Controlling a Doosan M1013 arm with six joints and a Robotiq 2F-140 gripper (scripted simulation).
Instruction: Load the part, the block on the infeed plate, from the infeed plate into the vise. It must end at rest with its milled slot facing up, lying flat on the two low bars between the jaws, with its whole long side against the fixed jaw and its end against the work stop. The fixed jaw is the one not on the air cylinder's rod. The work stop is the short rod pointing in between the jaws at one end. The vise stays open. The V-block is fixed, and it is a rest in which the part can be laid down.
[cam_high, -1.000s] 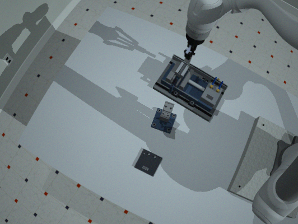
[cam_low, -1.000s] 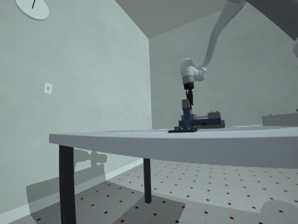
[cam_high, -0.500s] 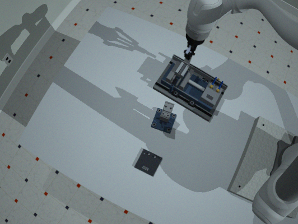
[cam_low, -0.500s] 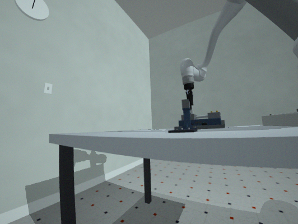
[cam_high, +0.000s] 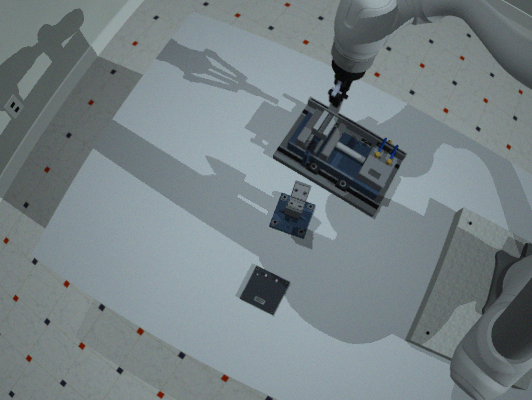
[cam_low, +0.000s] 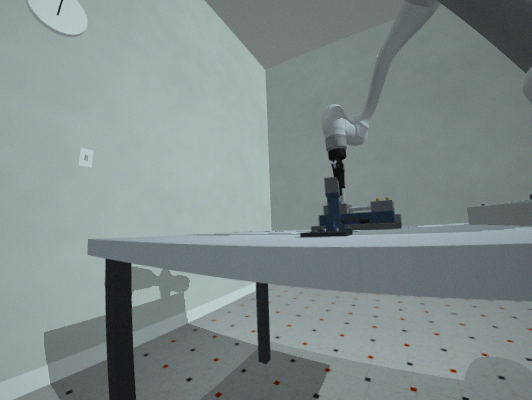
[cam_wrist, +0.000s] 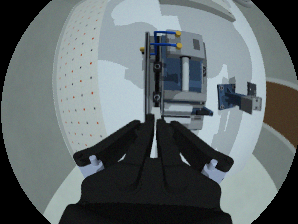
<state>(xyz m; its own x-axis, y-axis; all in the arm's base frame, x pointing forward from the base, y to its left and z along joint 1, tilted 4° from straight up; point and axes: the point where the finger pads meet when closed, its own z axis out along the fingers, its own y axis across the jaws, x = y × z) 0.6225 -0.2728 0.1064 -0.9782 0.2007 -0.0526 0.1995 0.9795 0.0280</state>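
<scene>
Right now my hand is 5 cm to the right of the part, 4 cm above it and 1 cm short of it. From my hand the other things lie so: vise (10 cm below, 8 cm to the left, 6 cm behind); then air cylinder (15 cm behind, 10 cm to the left, 6 cm below).
</scene>
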